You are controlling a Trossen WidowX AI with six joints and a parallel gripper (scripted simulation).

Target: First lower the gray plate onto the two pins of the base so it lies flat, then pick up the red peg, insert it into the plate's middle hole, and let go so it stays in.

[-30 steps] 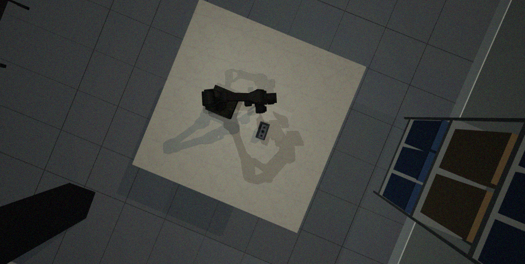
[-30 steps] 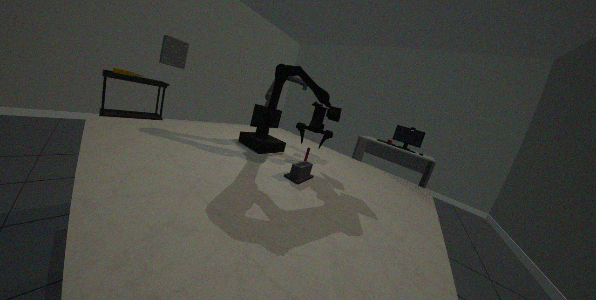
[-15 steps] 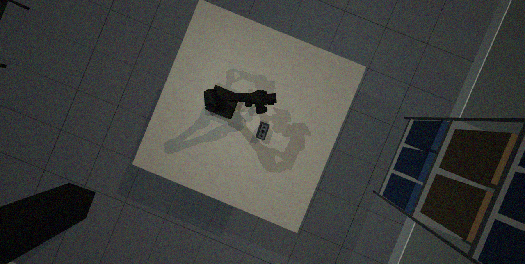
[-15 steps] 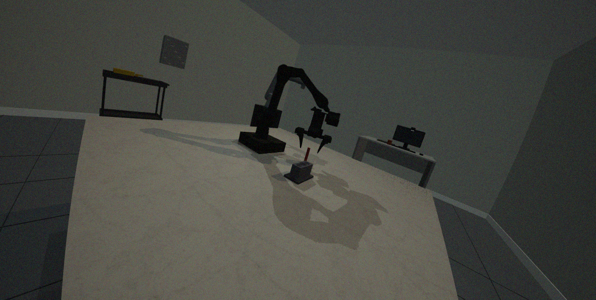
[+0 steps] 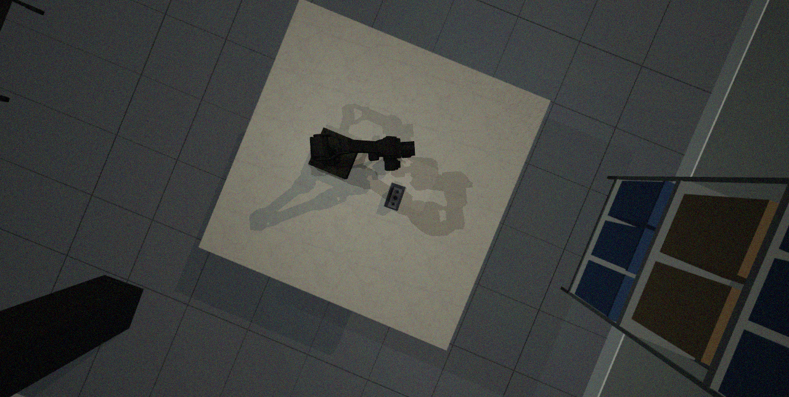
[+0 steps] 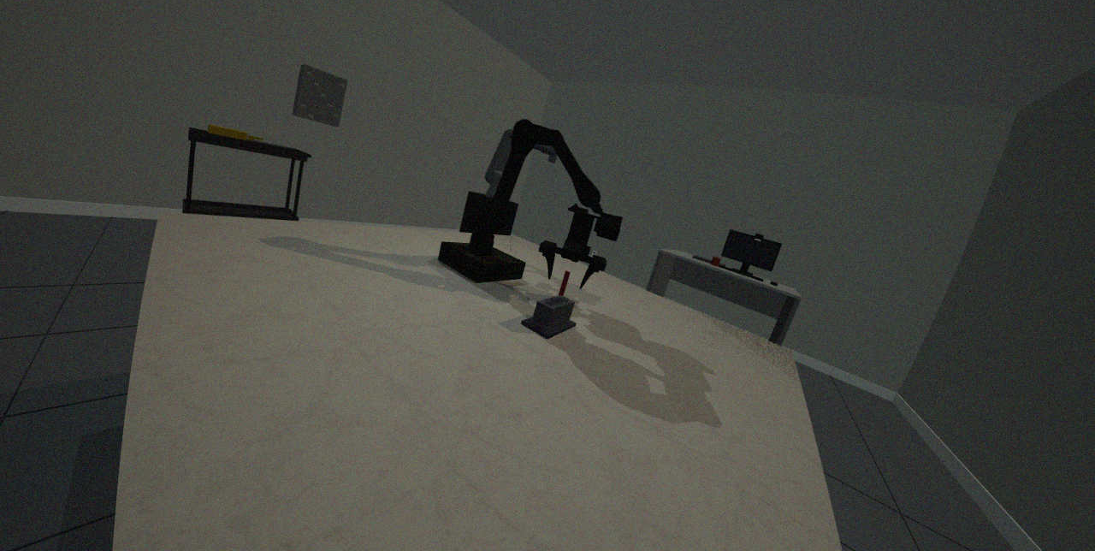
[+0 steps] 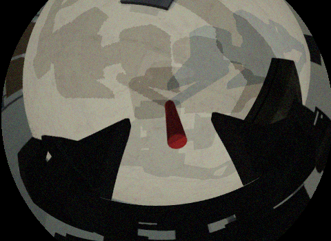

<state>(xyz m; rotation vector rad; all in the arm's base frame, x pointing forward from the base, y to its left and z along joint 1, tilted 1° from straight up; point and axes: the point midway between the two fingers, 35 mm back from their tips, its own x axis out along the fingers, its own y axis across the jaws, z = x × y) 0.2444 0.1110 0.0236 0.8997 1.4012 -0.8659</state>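
My gripper tip is now right at the red peg. The rest, counted from my gripper tip: dark base 19 cm to the right, 9 cm ahead, 3 cm below; gray plate 19 cm to the right, 9 cm ahead.
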